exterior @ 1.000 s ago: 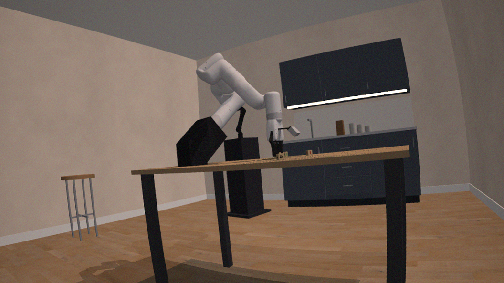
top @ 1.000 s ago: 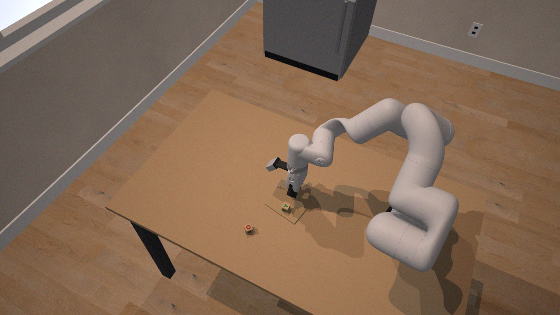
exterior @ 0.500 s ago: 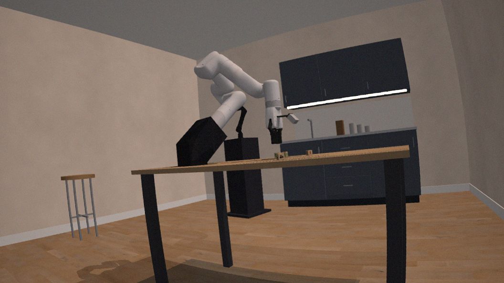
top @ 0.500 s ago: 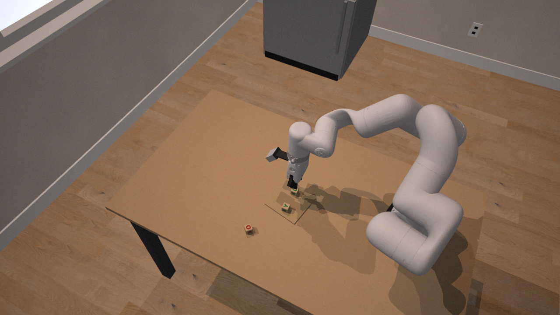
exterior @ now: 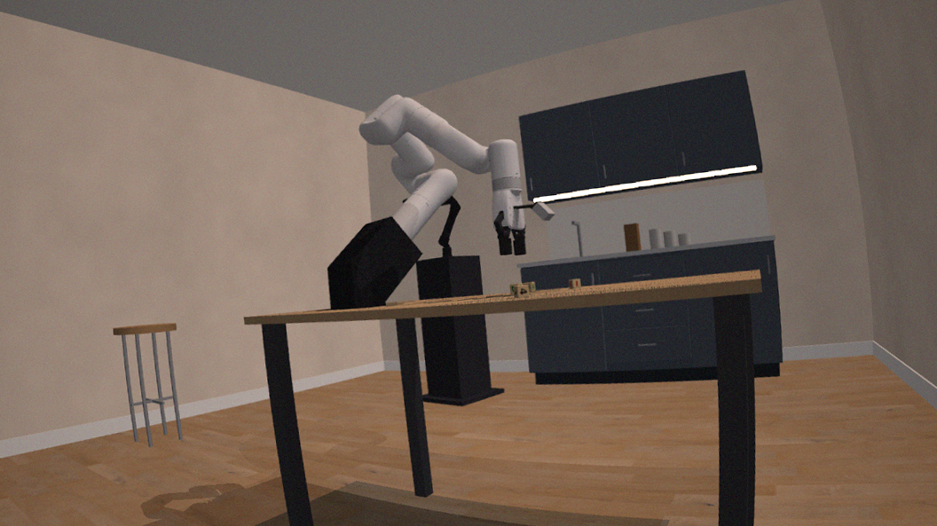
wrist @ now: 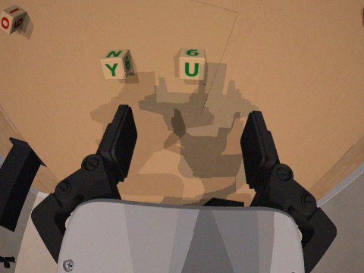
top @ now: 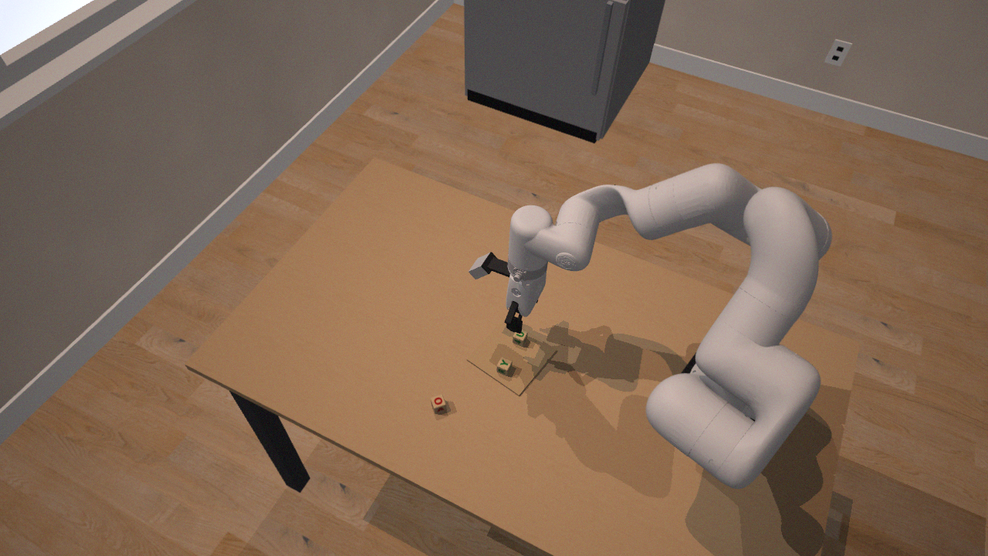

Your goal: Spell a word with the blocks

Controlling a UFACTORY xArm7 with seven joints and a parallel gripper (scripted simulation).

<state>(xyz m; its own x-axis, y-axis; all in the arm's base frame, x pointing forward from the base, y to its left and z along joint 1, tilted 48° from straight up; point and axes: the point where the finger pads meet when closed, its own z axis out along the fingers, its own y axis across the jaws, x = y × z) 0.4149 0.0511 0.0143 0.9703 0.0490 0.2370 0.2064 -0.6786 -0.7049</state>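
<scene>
My hand is 4 cm short of the O block, 23 cm to the right of it and 10 cm above it. Round my hand: Y block: 2 cm behind, 8 cm to the left, 10 cm below; mat: 1 cm behind, 4 cm to the left, 11 cm below; U block: 10 cm below.
</scene>
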